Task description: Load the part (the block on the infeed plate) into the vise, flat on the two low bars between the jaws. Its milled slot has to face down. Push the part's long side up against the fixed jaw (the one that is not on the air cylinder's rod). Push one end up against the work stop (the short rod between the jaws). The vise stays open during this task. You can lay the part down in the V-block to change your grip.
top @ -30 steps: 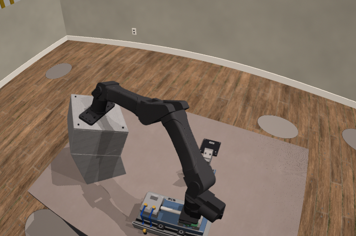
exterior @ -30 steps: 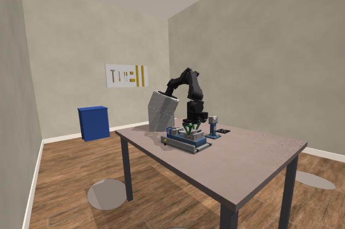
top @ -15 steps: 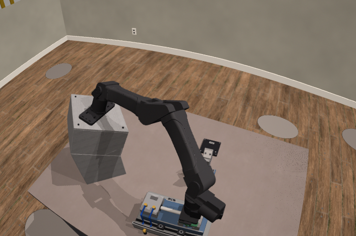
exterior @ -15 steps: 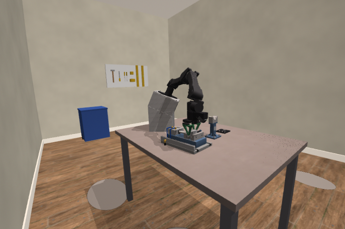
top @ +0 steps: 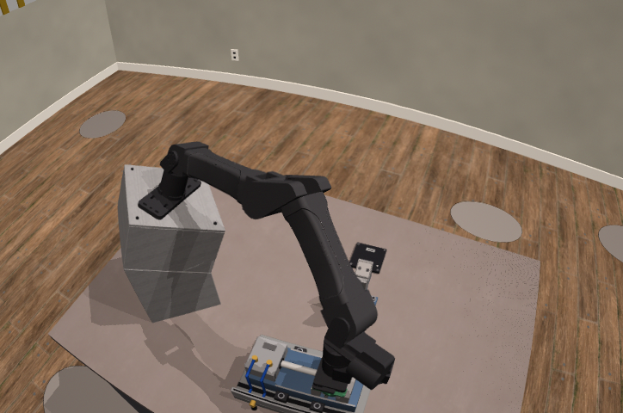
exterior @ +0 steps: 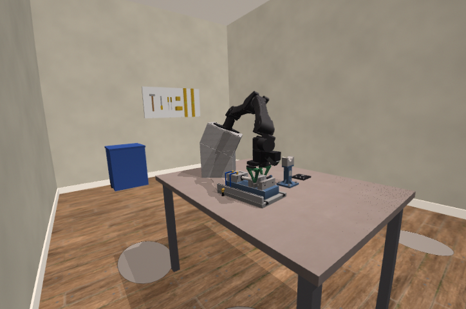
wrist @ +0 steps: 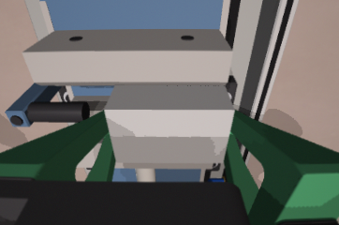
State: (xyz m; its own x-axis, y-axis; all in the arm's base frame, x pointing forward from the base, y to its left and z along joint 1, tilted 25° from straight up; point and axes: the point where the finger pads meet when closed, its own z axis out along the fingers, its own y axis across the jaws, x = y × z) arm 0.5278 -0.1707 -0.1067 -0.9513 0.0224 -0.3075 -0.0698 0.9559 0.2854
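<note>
Right now my hand is right at the part. The rest, counted from my hand: work stop rod (7 cm to the left, 1 cm below); then air cylinder (16 cm behind, 1 cm to the left, 2 cm below); then piston rod (9 cm behind, 1 cm to the left, 2 cm below).
</note>
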